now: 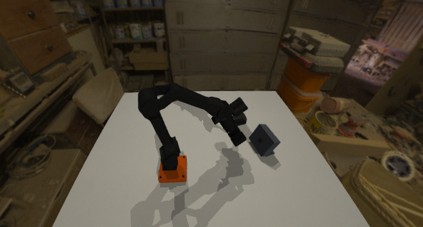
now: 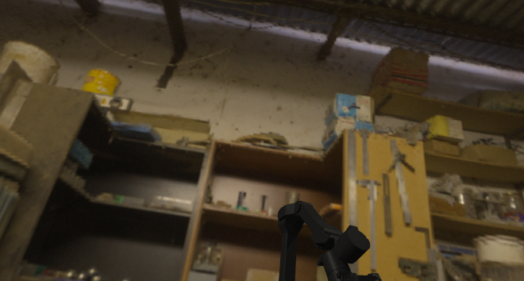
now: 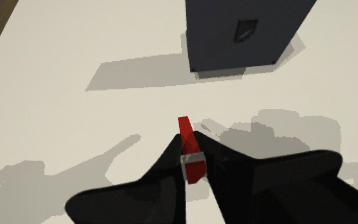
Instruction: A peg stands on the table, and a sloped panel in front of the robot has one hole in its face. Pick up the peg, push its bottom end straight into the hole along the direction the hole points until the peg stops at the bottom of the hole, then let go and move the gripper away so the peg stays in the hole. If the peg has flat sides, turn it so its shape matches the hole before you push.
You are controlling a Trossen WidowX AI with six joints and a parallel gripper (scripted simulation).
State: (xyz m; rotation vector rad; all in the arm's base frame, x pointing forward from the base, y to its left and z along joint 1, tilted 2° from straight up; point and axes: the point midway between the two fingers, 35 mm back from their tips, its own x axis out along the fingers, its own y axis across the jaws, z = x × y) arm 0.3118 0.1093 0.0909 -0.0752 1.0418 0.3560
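My gripper tip is 150 mm short of the dark sloped panel, 40 mm to the left of it and 20 mm above it. From my gripper tip the other things lie so: red peg: 10 mm behind, 10 mm above.
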